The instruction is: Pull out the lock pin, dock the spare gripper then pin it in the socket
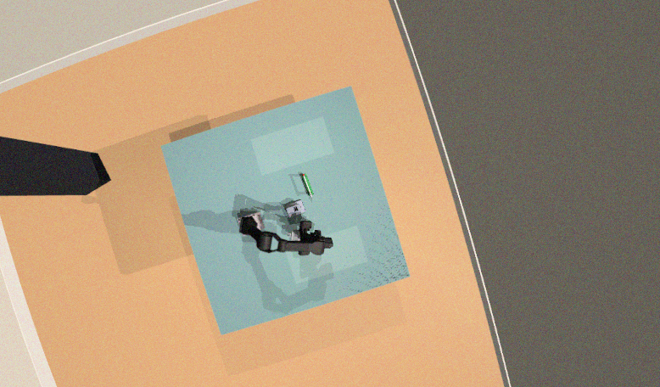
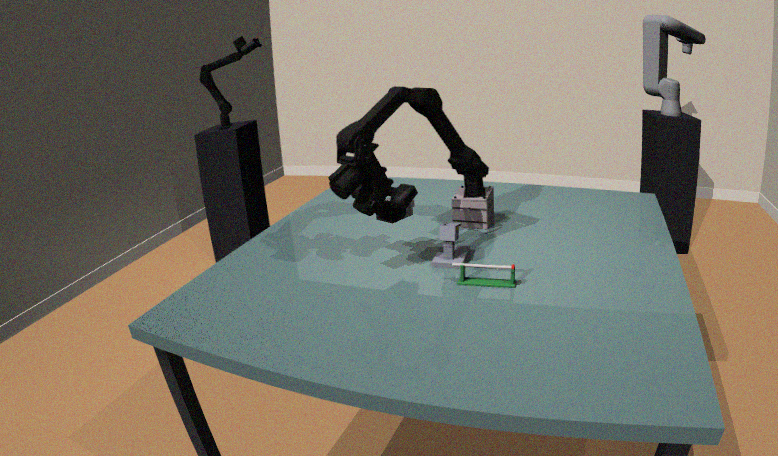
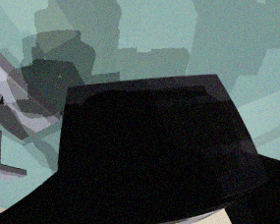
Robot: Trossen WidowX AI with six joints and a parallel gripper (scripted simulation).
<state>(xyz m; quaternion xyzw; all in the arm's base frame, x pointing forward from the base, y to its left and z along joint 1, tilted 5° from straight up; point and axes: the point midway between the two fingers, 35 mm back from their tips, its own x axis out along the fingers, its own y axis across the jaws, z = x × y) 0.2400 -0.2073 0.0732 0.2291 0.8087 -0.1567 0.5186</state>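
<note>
The socket is 40 mm ahead of my gripper tip, 150 mm to the left of it and 60 mm below it. Round my gripper tip: spare gripper 10 mm behind, 10 mm to the left, 20 mm above; green cradle 180 mm ahead, 240 mm to the left, 90 mm below.
</note>
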